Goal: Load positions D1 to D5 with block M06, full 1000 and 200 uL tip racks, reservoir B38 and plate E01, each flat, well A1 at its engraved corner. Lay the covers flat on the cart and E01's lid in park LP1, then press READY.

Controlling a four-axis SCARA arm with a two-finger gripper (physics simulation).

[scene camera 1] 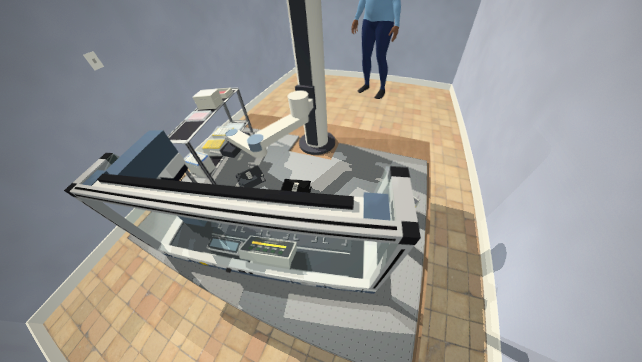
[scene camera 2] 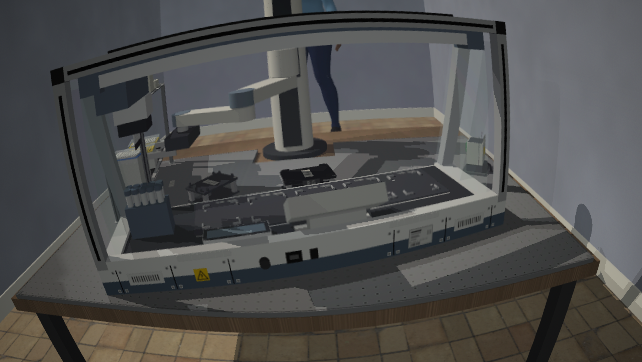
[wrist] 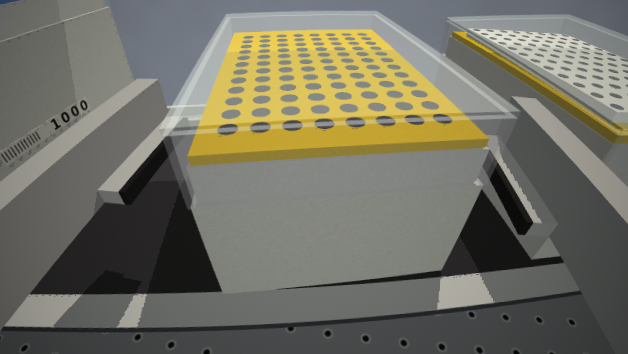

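My gripper point(scene camera 1: 230, 150) point(scene camera 2: 177, 144) point(wrist: 328, 109) is open at the cart point(scene camera 1: 201, 163). In the wrist view its fingers stand apart on both sides of a grey tip rack point(wrist: 332, 225) with a yellow top and grey holes, under a clear cover; gaps show on both sides. The rack's lower edge slants slightly. At right, a covered yellow-edged rack point(wrist: 560, 62) has a white perforated top. At left stands a rack marked 1000 point(wrist: 55, 75). The covered yellow racks point(scene camera 1: 213, 144) show beyond the deck point(scene camera 1: 367, 250) point(scene camera 2: 482, 192), which has small corner clips. Position labels and E01 are not readable.
The deck stands inside a large frame point(scene camera 1: 407, 200) point(scene camera 2: 501, 120). Two black stands point(scene camera 1: 250, 176) point(scene camera 2: 307, 173) are behind it. A box with a yellow strip point(scene camera 1: 269, 246) and a screen point(scene camera 1: 225, 244) point(scene camera 2: 237, 231) are at its front. A tube rack point(scene camera 2: 150, 217) stands at left. A person point(scene camera 1: 378, 42) stands behind.
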